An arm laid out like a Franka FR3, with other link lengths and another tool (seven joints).
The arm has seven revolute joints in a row. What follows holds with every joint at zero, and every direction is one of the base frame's.
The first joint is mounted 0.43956 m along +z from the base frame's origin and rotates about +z.
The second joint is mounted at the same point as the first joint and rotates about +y.
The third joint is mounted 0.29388 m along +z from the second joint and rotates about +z.
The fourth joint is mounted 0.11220 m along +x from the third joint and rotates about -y.
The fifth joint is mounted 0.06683 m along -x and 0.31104 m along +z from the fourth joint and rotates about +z.
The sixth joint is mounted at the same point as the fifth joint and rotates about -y.
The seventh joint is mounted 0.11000 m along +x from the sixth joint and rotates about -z.
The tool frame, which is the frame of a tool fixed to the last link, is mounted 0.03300 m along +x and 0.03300 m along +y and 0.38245 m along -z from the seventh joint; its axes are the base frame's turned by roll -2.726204, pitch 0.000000 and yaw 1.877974 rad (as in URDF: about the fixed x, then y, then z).
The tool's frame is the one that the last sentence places.
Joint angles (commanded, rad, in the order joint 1, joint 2, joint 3, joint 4, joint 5, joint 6, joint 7), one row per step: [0.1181, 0.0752, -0.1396, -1.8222, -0.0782, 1.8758, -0.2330]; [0.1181, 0.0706, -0.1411, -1.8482, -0.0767, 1.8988, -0.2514]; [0.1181, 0.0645, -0.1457, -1.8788, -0.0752, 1.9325, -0.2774]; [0.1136, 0.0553, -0.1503, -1.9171, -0.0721, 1.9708, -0.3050]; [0.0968, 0.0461, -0.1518, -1.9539, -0.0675, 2.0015, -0.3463]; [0.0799, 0.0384, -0.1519, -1.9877, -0.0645, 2.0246, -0.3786]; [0.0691, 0.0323, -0.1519, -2.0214, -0.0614, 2.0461, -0.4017]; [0.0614, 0.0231, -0.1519, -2.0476, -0.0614, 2.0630, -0.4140]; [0.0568, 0.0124, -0.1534, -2.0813, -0.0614, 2.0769, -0.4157]
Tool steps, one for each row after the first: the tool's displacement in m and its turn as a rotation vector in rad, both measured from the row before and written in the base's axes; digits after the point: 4 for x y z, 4 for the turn. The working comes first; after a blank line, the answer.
Tool pose at each row, in the base's axes (x y z in m, rotation vector in rad; the steps are taken from these numbers as rounded here): [0.5758, 0.0007, 0.3007, -1.4354, -2.5053, 0.6561]; [0.5735, 0.0012, 0.2947, -1.4135, -2.5210, 0.6553]; [0.5730, 0.0003, 0.2890, -1.3899, -2.5464, 0.6514]; [0.5712, -0.0025, 0.2822, -1.3695, -2.5687, 0.6442]; [0.5662, -0.0098, 0.2752, -1.3402, -2.5880, 0.6391]; [0.5594, -0.0170, 0.2677, -1.3170, -2.5966, 0.6374]; [0.5520, -0.0207, 0.2592, -1.2962, -2.6006, 0.6360]; [0.5471, -0.0238, 0.2551, -1.2884, -2.6044, 0.6345]; [0.5381, -0.0257, 0.2482, -1.2862, -2.5941, 0.6342]

[-0.0023, 0.0005, -0.0060, 0.0029, 0.0000, 0.0180]; [-0.0005, -0.0009, -0.0057, 0.0030, -0.0070, 0.0233]; [-0.0018, -0.0028, -0.0068, 0.0049, -0.0071, 0.0199]; [-0.0050, -0.0073, -0.0070, 0.0063, -0.0002, 0.0229]; [-0.0068, -0.0072, -0.0075, 0.0048, 0.0050, 0.0152]; [-0.0074, -0.0037, -0.0085, 0.0050, 0.0072, 0.0120]; [-0.0049, -0.0031, -0.0041, 0.0020, 0.0008, 0.0055]; [-0.0090, -0.0019, -0.0069, 0.0029, 0.0091, -0.0037]
